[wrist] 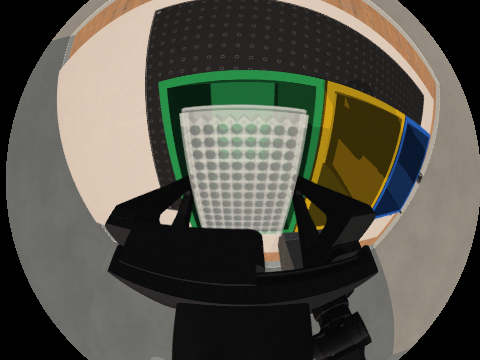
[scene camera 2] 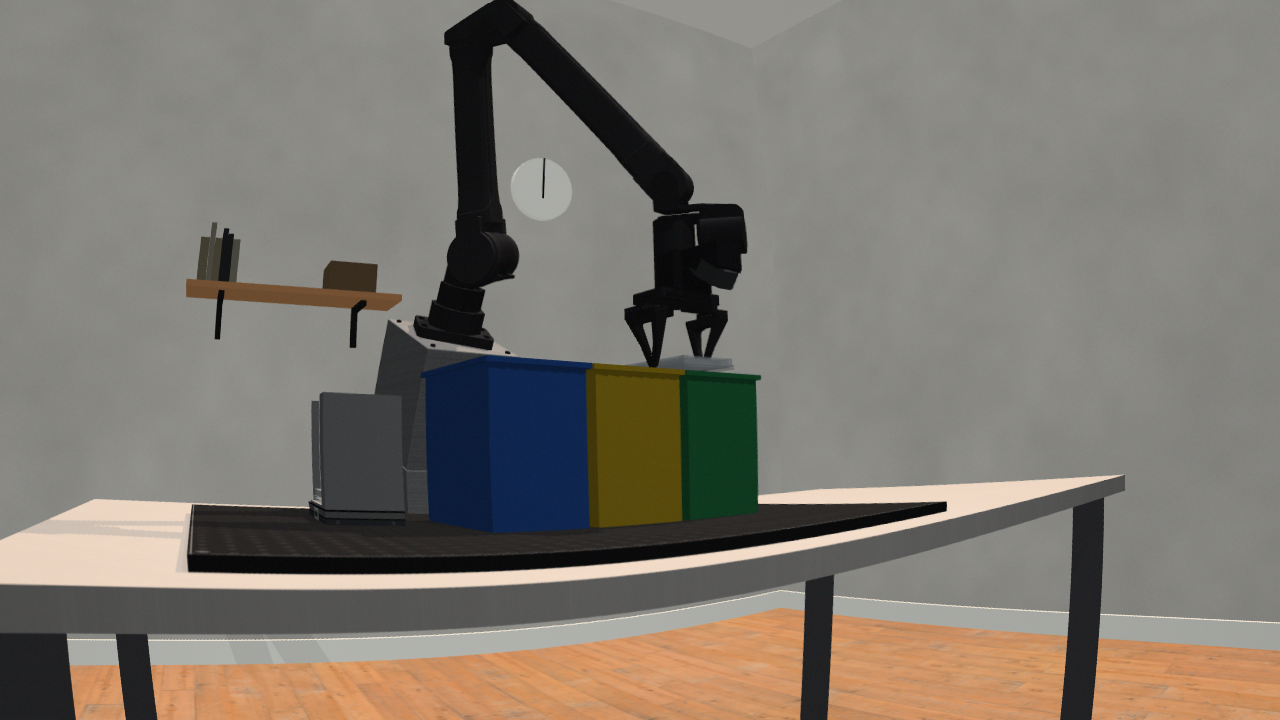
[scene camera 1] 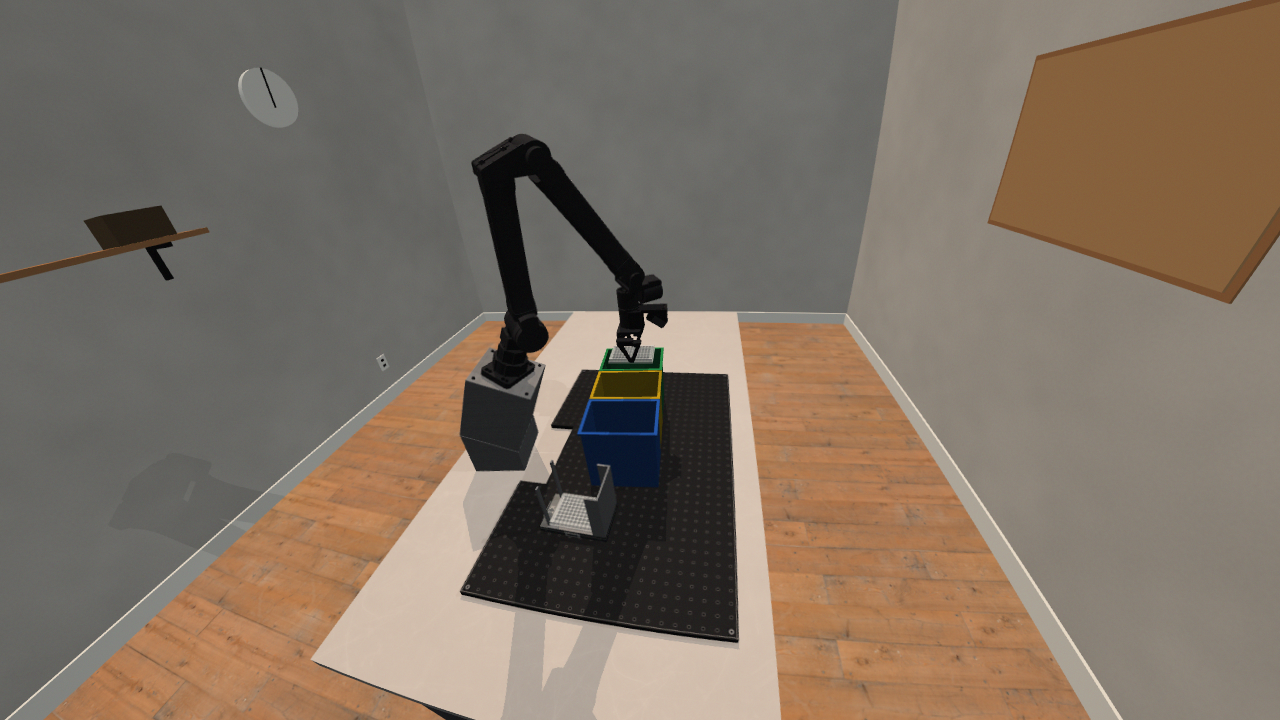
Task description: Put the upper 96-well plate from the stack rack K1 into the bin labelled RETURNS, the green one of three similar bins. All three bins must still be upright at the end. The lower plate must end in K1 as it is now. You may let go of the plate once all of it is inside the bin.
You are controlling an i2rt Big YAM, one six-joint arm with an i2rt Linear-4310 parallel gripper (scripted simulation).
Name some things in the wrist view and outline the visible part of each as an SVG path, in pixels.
The gripper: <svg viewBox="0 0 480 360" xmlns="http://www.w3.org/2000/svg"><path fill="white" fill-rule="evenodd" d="M116 205L105 223L106 229L119 244L112 257L108 272L140 294L162 305L176 309L172 360L313 360L310 309L322 306L345 295L378 273L369 246L364 245L361 248L359 243L360 238L376 217L371 206L318 185L299 175L292 199L303 262L303 268L265 272L263 237L256 230L189 227L194 202L189 175ZM303 195L325 213L327 217L326 224L320 234L309 214ZM183 195L172 225L160 224L160 215Z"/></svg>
A 96-well plate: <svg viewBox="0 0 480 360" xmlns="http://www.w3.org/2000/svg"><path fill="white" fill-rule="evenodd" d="M182 108L182 112L179 115L183 147L201 228L246 228L260 232L262 237L281 236L292 202L302 160L309 118L307 110L255 104L221 104Z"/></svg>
A blue bin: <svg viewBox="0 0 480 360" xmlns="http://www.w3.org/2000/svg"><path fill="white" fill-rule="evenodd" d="M406 115L399 148L392 169L372 208L376 214L375 219L400 212L415 185L426 156L430 134Z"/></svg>
